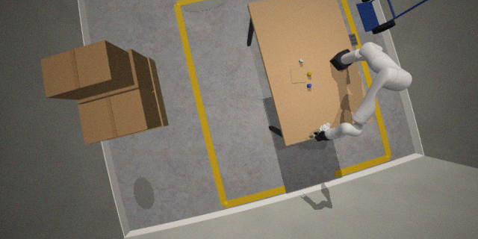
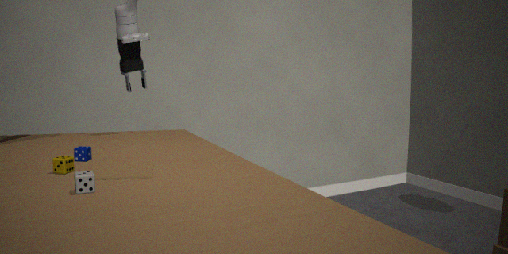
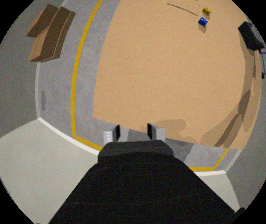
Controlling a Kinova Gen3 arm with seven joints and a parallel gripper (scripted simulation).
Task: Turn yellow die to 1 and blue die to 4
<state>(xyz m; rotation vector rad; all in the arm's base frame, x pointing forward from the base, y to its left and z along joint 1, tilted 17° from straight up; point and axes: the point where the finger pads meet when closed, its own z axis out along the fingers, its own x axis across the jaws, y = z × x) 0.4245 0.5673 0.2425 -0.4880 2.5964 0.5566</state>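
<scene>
The white die lies 9 cm behind my hand, 67 cm to the right of it and 16 cm below it. Round my hand: tan mat: 5 cm behind, 54 cm to the right, 17 cm below; yellow die: 15 cm behind, 53 cm to the right, 16 cm below; blue die: 13 cm behind, 42 cm to the right, 16 cm below.
</scene>
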